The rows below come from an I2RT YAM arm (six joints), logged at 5 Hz.
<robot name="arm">
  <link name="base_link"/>
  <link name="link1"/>
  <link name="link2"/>
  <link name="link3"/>
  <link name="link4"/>
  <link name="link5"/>
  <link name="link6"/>
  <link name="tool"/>
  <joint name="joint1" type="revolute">
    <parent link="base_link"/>
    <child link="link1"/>
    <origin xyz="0 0 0.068" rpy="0 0 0"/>
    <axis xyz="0 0 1"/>
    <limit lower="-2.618" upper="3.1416"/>
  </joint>
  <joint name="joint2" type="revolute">
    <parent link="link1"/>
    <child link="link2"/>
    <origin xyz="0.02 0.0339 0.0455" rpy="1.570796 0 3.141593"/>
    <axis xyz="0 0 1"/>
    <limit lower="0" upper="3.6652"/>
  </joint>
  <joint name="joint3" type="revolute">
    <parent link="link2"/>
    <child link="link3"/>
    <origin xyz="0.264 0 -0.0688" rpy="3.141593 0 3.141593"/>
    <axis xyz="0 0 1"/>
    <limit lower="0" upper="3.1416"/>
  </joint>
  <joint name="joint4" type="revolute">
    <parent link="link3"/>
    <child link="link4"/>
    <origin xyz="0.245 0.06 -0.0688" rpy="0 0 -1.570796"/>
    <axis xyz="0 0 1"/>
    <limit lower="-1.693" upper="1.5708"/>
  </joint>
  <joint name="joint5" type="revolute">
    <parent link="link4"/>
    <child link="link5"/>
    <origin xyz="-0.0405 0.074 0.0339" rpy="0 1.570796 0"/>
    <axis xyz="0 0 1"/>
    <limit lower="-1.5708" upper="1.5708"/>
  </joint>
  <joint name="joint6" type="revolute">
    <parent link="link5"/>
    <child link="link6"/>
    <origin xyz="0 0.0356 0.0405" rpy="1.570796 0 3.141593"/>
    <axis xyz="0 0 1"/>
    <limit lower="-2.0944" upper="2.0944"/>
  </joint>
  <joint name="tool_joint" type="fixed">
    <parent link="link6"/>
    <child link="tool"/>
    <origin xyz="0 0 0" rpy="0 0 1.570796"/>
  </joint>
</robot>
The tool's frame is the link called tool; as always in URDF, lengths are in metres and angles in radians.
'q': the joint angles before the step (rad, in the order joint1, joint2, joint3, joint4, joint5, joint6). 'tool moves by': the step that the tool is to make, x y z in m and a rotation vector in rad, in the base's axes. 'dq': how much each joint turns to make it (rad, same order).
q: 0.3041, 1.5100, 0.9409, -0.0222, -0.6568, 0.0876
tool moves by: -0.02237, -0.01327, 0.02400, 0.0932, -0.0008, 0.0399
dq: -0.0292, -0.1277, -0.0380, -0.0289, -0.1059, 0.0510
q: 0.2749, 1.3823, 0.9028, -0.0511, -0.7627, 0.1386
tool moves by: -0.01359, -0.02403, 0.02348, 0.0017, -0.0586, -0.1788
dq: -0.0582, -0.1246, -0.0265, -0.0025, 0.1127, 0.0589
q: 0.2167, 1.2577, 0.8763, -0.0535, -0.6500, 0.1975
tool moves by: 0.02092, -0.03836, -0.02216, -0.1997, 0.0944, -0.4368
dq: -0.1017, 0.0627, 0.0136, -0.0773, 0.3809, 0.0017
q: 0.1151, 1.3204, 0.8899, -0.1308, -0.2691, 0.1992
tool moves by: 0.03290, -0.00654, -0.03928, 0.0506, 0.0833, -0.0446
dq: -0.0340, 0.1823, 0.0113, 0.1087, -0.0239, 0.0567
